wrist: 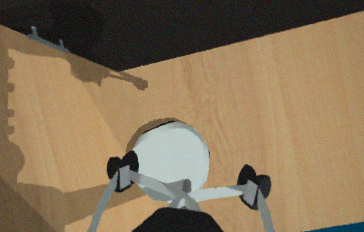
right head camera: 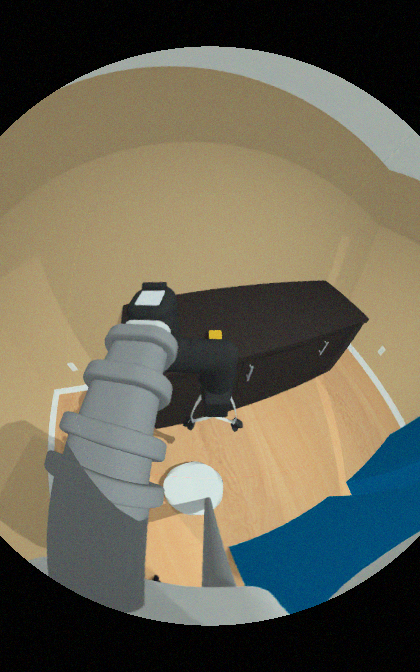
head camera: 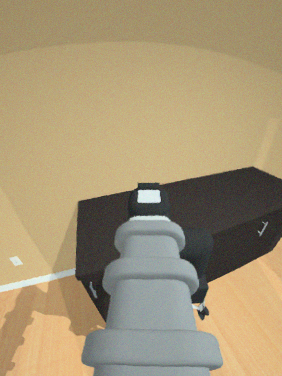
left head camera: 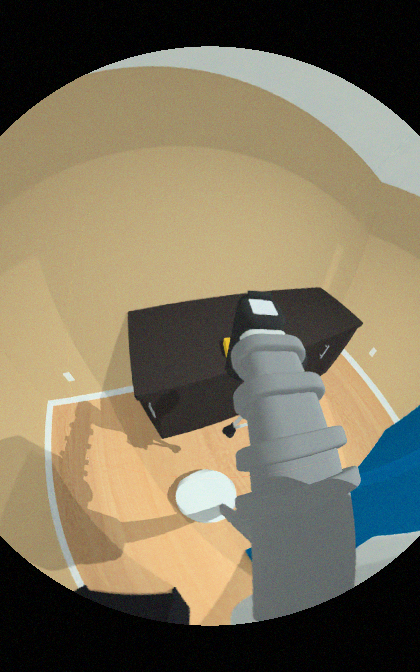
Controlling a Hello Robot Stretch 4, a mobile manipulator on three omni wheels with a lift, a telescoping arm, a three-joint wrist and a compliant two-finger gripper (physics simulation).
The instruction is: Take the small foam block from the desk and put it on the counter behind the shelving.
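Pixels of known places: gripper, fingertip midpoint: (wrist: 187, 171); robot's base, link origin: (wrist: 172, 156).
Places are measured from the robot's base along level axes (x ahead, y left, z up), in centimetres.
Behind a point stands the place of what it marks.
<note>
The small foam block, yellow (left head camera: 226, 346) (right head camera: 215, 334), lies on top of the dark cabinet (head camera: 100, 225) (left head camera: 170, 340) (right head camera: 295, 310) (wrist: 200, 25) {x 57.7, y -7.3, z 50.5 cm}; the wrist hides part of it in both side head views, and it does not show in the wrist view. My gripper (right head camera: 213, 425) (wrist: 187, 171) {x 24.7, y -8.8, z 99.4 cm} is open and empty. It hangs out in front of the cabinet's front face, over the wood floor, apart from the block. In the head camera view the arm hides most of the gripper.
A round white object (left head camera: 206, 495) (right head camera: 193, 487) (wrist: 172, 157) {x 4.3, y -1.1, z 18.7 cm} stands on the floor below the gripper. A large blue surface (left head camera: 395, 480) (right head camera: 310, 530) is at the lower right. A dark object (left head camera: 137, 607) is at the lower left. A tan wall rises behind the cabinet.
</note>
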